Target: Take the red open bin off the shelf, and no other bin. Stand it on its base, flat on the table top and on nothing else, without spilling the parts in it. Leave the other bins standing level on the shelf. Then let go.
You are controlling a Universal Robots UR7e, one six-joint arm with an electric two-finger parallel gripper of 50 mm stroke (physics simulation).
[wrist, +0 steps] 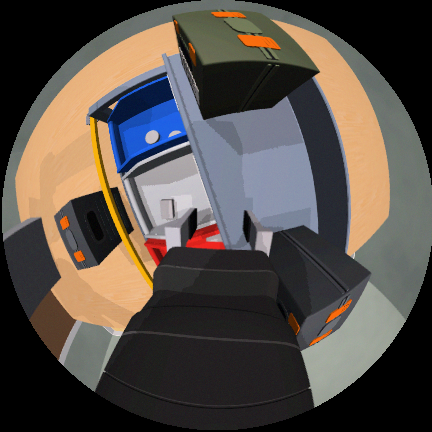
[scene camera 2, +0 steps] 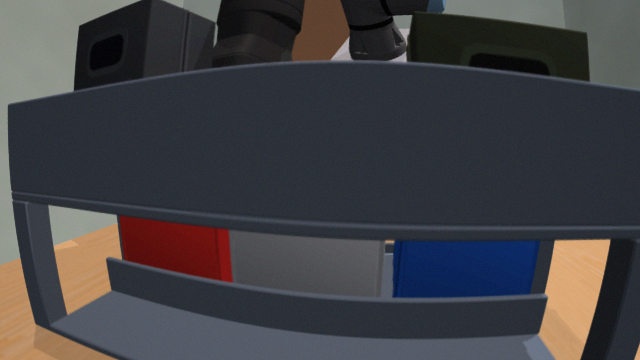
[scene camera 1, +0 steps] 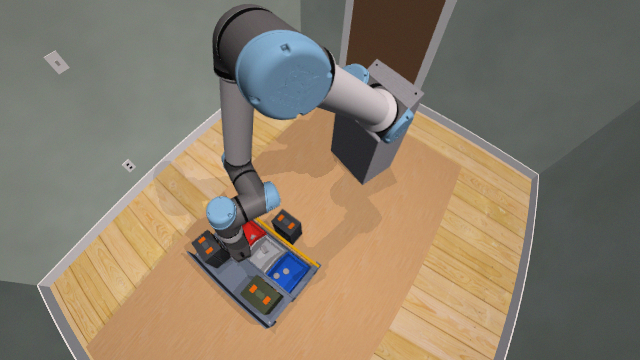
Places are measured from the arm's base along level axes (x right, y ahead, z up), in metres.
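Where they show: gripper, between the fingertips: (wrist: 219, 218); arm's base, origin of its link: (scene camera 2: 378, 50).
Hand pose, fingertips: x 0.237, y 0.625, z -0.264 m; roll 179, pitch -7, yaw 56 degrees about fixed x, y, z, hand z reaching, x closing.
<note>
Things, the pixels of their top centre, and the offset from my fingertips. "pt": a spot on its surface instead.
- red bin, centre of its top: (scene camera 2: 209, 192) (wrist: 202, 270) (scene camera 1: 239, 236) dy -0.062, dx +0.057, dz -0.018 m
- grey bin, centre of its top: (scene camera 2: 325, 199) (wrist: 176, 191) (scene camera 1: 259, 257) dy -0.026, dx -0.050, dz -0.018 m
- blue bin, centre of its top: (scene camera 2: 455, 203) (wrist: 147, 111) (scene camera 1: 284, 275) dy -0.003, dx -0.159, dz -0.018 m
- grey shelf, a spot on its surface: (scene camera 2: 320, 150) pt dy +0.143, dx -0.033, dz +0.029 m
- green case, centre of its top: (scene camera 2: 486, 36) (wrist: 242, 23) (scene camera 1: 259, 294) dy +0.093, dx -0.135, dz +0.100 m
- yellow bar, centre of its top: (wrist: 113, 216) (scene camera 1: 279, 236) dy -0.132, dx -0.078, dz -0.034 m
The red bin (scene camera 1: 254, 232) (scene camera 2: 172, 250) (wrist: 202, 244) stands at one end of the shelf's lower row, beside the grey bin (scene camera 1: 265, 256) (scene camera 2: 305, 262) (wrist: 167, 182). Its inside is largely hidden by the gripper body in the wrist view. The blue bin (scene camera 1: 295, 267) (scene camera 2: 465, 270) (wrist: 142, 117) stands at the row's other end with round parts in it. My gripper (wrist: 219, 218) is open, with nothing between its fingers. In the wrist view the fingers appear either side of the upper deck's edge, near the red bin; their height above it is unclear.
The grey shelf (scene camera 1: 232, 274) (scene camera 2: 320, 150) (wrist: 280, 175) carries a black case (scene camera 1: 207, 247) (scene camera 2: 115, 50) (wrist: 320, 265) close beside the gripper and a green case (scene camera 1: 261, 296) (scene camera 2: 500, 37) (wrist: 240, 55). A yellow bar (scene camera 1: 300, 251) runs along the bins' front. Another black case (scene camera 1: 287, 227) (wrist: 82, 230) stands on the table beyond it.
</note>
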